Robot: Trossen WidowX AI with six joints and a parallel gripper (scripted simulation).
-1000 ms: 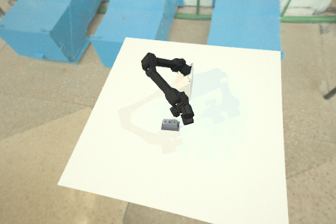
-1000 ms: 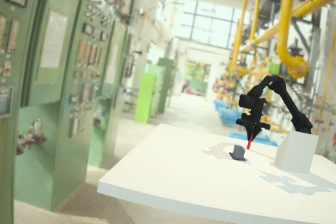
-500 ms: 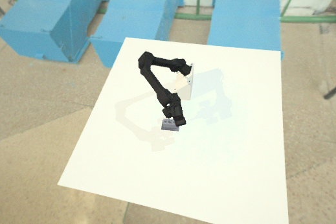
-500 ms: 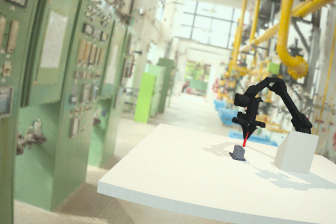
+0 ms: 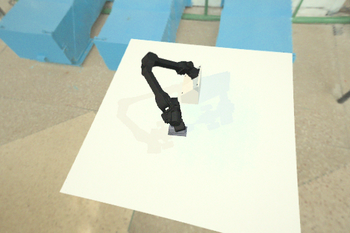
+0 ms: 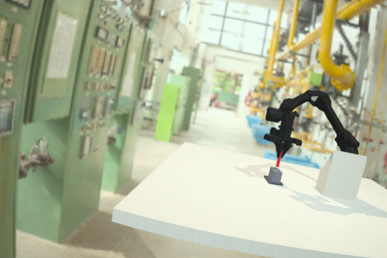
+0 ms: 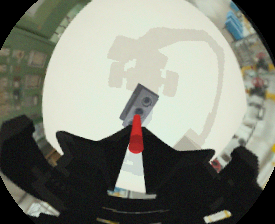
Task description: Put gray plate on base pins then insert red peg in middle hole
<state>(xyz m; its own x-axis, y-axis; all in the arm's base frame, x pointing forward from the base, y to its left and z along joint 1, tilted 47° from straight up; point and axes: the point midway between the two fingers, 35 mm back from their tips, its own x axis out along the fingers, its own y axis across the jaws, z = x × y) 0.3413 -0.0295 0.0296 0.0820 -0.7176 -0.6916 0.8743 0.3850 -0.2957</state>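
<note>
The gray plate is 1 cm to the right of my gripper tip and 7 cm below it. From my gripper tip the other things lie so: dark base (1 cm to the right, 11 cm below); then red peg (right at my gripper tip).
</note>
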